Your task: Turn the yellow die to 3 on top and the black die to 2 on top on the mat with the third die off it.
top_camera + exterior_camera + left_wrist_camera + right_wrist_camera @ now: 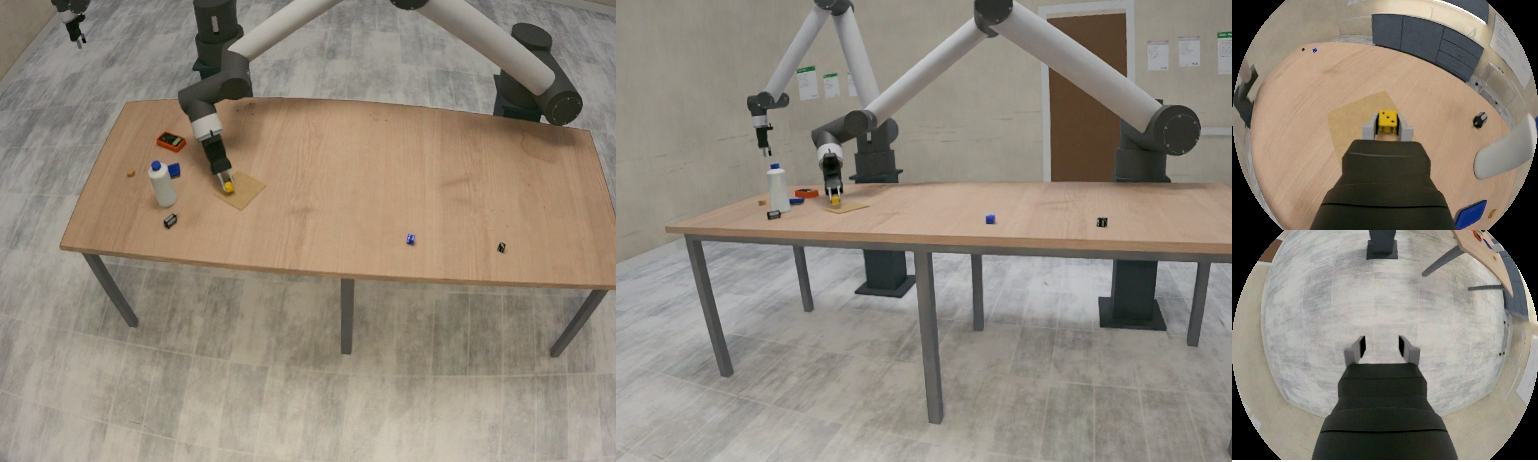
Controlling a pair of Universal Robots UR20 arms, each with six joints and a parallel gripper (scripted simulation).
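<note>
The tan mat lies 40 mm below my left hand, 30 mm to the left of it and 20 mm behind it. Round my left hand: white bottle (230 mm to the right, 80 mm ahead, 50 mm above); orange meter (340 mm to the right, 210 mm behind, 30 mm below); yellow die (10 mm below, 10 mm ahead).
</note>
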